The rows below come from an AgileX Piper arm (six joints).
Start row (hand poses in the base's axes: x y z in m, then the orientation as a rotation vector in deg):
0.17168, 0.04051, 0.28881, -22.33, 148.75, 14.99
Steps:
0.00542, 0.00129, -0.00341, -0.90, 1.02, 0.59
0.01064, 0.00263, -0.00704, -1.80, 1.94, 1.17
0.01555, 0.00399, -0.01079, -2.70, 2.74, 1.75
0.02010, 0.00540, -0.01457, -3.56, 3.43, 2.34
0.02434, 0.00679, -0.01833, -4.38, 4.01, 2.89
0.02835, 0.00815, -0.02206, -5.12, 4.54, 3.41
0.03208, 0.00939, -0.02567, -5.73, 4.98, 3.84
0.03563, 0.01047, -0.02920, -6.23, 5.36, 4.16
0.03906, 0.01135, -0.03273, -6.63, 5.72, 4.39
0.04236, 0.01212, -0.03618, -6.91, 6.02, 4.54
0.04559, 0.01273, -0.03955, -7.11, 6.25, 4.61
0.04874, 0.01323, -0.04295, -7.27, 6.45, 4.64
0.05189, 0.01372, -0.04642, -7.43, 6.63, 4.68
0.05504, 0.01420, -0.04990, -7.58, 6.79, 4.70
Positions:
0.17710, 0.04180, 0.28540, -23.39, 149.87, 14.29
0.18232, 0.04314, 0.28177, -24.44, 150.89, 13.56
0.18723, 0.04450, 0.27802, -25.51, 151.78, 12.79
0.19178, 0.04591, 0.27424, -26.59, 152.54, 12.04
0.19602, 0.04730, 0.27048, -27.60, 153.19, 11.29
0.20003, 0.04866, 0.26675, -28.55, 153.76, 10.62
0.20376, 0.04990, 0.26314, -29.34, 154.24, 10.06
0.20731, 0.05098, 0.25961, -29.94, 154.65, 9.60
0.21074, 0.05186, 0.25608, -30.39, 155.03, 9.23
0.21404, 0.05263, 0.25263, -30.69, 155.35, 8.98
0.21727, 0.05324, 0.24926, -30.86, 155.60, 8.79
0.22042, 0.05374, 0.24586, -30.96, 155.82, 8.63
0.22357, 0.05423, 0.24239, -31.07, 156.01, 8.47
0.22672, 0.05471, 0.23891, -31.15, 156.19, 8.31

